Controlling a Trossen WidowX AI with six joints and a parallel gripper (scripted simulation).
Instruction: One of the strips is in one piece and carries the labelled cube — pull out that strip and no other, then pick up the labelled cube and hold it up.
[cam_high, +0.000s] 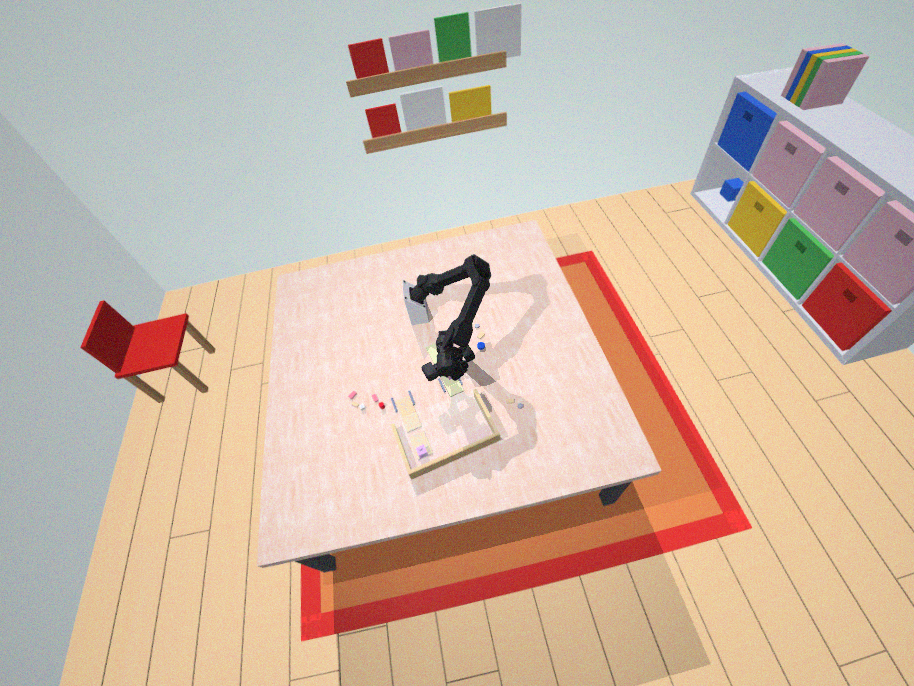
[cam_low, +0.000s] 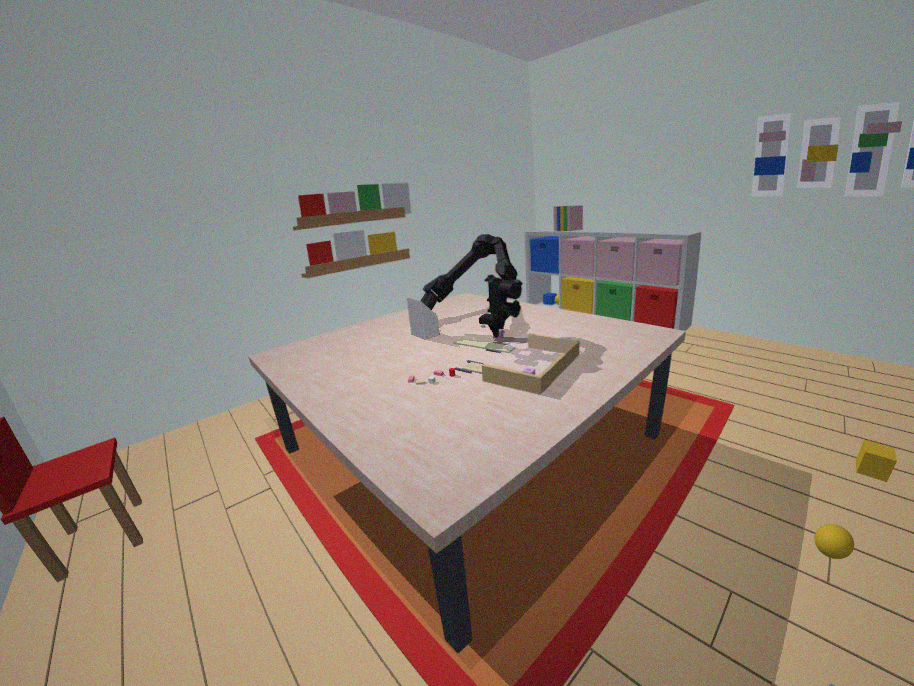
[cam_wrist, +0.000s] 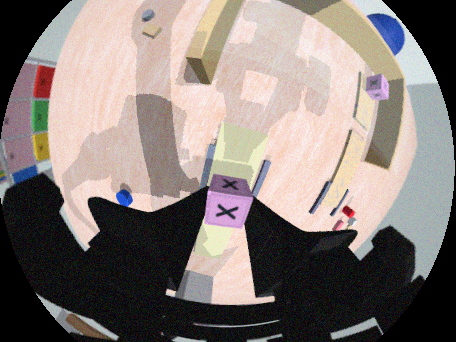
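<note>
Right now the pale yellow strip is 6 cm behind my gripper tip, 4 cm below it and 2 cm to the right of it.
</note>
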